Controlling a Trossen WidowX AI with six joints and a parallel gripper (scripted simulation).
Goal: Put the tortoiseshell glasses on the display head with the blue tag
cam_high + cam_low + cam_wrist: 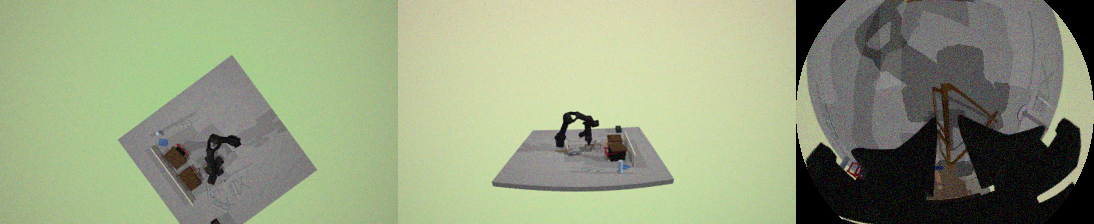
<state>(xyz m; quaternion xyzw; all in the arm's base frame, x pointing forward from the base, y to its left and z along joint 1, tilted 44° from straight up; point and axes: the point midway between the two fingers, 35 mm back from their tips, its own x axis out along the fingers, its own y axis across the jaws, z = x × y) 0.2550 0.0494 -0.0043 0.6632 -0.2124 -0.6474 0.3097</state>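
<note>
Right now my gripper tip is 70 mm short of the white block, 80 mm to the right of it and 20 mm above it. The rest, counted from my gripper tip: blue tag: 300 mm ahead, 370 mm to the right, 40 mm below; white panel: 360 mm ahead, 90 mm to the right, 10 mm above; display head: 210 mm ahead, 10 mm above.
</note>
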